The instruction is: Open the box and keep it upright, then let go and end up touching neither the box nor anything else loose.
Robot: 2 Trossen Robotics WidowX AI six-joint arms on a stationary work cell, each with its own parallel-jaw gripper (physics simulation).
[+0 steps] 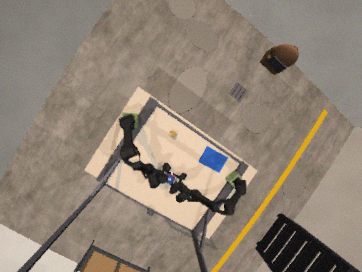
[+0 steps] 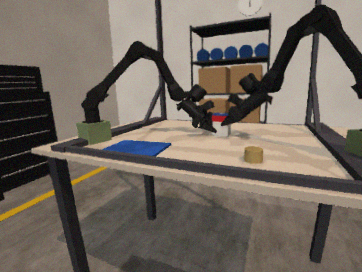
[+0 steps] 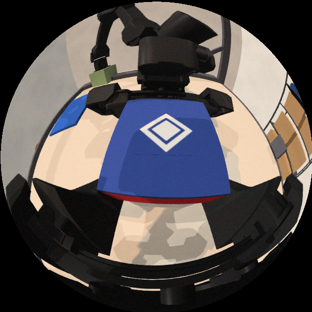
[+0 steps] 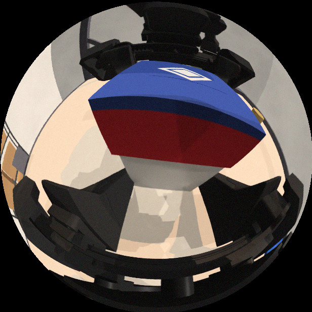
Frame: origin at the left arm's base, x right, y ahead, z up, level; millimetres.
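Seen in the pictures: left gripper, fingertip midpoint: (image 1: 168, 176) (image 2: 222, 124); right gripper, fingertip midpoint: (image 2: 217, 131); left arm's base, origin of the base link: (image 1: 129, 120); right arm's base, origin of the base link: (image 1: 237, 182) (image 2: 93, 121).
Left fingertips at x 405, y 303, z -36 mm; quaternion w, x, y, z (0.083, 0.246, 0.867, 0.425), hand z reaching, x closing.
Note:
Offsets run from my left fingertips to a thing's top centre. Level surfaces: height alone.
The box (image 1: 171, 179) (image 2: 222, 131) (image 3: 164, 175) (image 4: 175, 135) stands upright on the table, with a white body, a red band and a blue top bearing a white diamond; its top lies flat and looks closed. My left gripper (image 2: 225, 123) (image 3: 161, 171) is shut on the box, its fingers at both sides and partly hidden under the top's near edge. My right gripper (image 2: 213, 129) (image 4: 165, 169) is shut on the box from the other side, its fingers low at the white body below the red band. The exact contact spots are hidden.
A blue mat {dx -138, dy +359, dz -37 mm} (image 1: 213, 159) (image 2: 137, 148) (image 3: 70, 116) lies on the table {dz -45 mm} (image 1: 150, 200) (image 2: 200, 150). A small brass cylinder {dx -327, dy +12, dz -10 mm} (image 1: 173, 134) (image 2: 253, 154) stands apart from the box. Dark rails edge the table. The two wrists are close together above the box.

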